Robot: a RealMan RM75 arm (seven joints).
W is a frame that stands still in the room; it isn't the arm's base.
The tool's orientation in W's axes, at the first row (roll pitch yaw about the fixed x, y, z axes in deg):
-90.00, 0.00, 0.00
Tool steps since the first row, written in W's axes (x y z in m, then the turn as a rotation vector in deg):
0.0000, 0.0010, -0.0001, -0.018, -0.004, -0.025
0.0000, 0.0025, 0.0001, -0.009, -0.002, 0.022
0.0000, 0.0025, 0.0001, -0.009, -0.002, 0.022
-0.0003, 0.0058, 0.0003, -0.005, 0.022, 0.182
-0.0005, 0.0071, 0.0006, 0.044, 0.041, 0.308
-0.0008, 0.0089, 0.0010, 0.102, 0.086, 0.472
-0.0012, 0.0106, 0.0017, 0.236, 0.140, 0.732
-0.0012, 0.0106, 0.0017, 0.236, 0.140, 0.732
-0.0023, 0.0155, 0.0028, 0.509, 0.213, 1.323
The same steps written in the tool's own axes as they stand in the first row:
0.0000, 0.0001, 0.0010, -0.018, 0.025, -0.004
0.0000, -0.0001, 0.0025, -0.009, -0.022, -0.002
0.0000, -0.0001, 0.0025, -0.009, -0.022, -0.002
-0.0003, -0.0003, 0.0058, -0.005, -0.182, 0.022
-0.0005, -0.0006, 0.0071, 0.044, -0.308, 0.041
-0.0008, -0.0010, 0.0089, 0.102, -0.472, 0.086
-0.0012, -0.0017, 0.0106, 0.236, -0.732, 0.140
-0.0012, -0.0017, 0.0106, 0.236, -0.732, 0.140
-0.0023, -0.0028, 0.0155, 0.509, -1.323, 0.213

